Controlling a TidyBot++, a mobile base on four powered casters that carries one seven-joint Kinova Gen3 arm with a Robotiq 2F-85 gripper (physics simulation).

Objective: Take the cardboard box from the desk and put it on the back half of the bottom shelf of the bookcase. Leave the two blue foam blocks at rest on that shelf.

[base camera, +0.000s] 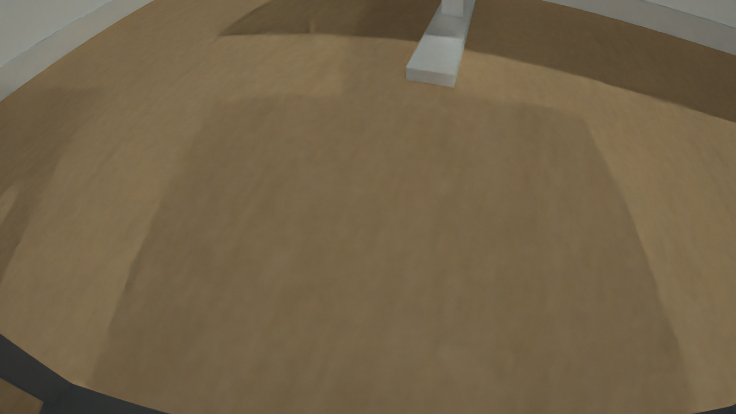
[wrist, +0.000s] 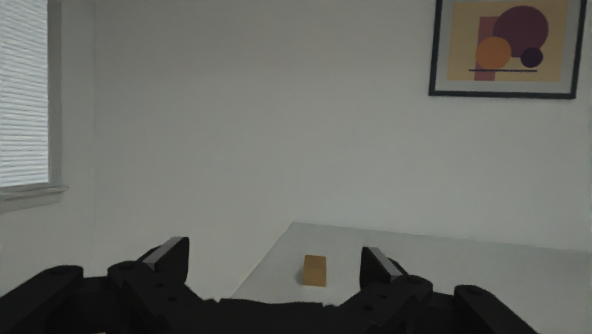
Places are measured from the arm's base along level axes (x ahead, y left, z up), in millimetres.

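Where they show: gripper, fingertip midpoint: (wrist: 275, 261).
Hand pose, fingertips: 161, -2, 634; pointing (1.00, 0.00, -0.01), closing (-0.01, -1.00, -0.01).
After its pixels a point has its place, as x, y, z.
The small orange-brown cardboard box (wrist: 315, 271) {796, -103, 363} stands upright on the pale desk (wrist: 425, 265) {969, -481, 323} in the wrist view, near the desk's left end. My gripper (wrist: 275, 261) {161, -2, 634} is open, with its two fingers wide apart and no object between them. The box shows beyond the fingertips, in the gap between them and a little right of its middle. In the base camera view a white foot of the desk (base camera: 434, 56) {775, -48, -372} stands on the floor at the top. The bookcase and the two blue foam blocks do not show in either view.
The wall (wrist: 250, 125) {1533, 160, 769} rises behind the desk, with a framed picture (wrist: 502, 94) {1271, -892, 940} at the upper right. A window with blinds (wrist: 24, 100) {1372, 1086, 813} is at the left. In the base camera view, white baseboards (base camera: 684, 30) {1265, -960, -367} (base camera: 46, 61) {1052, 1151, -377} run along the walls at the upper right and upper left.
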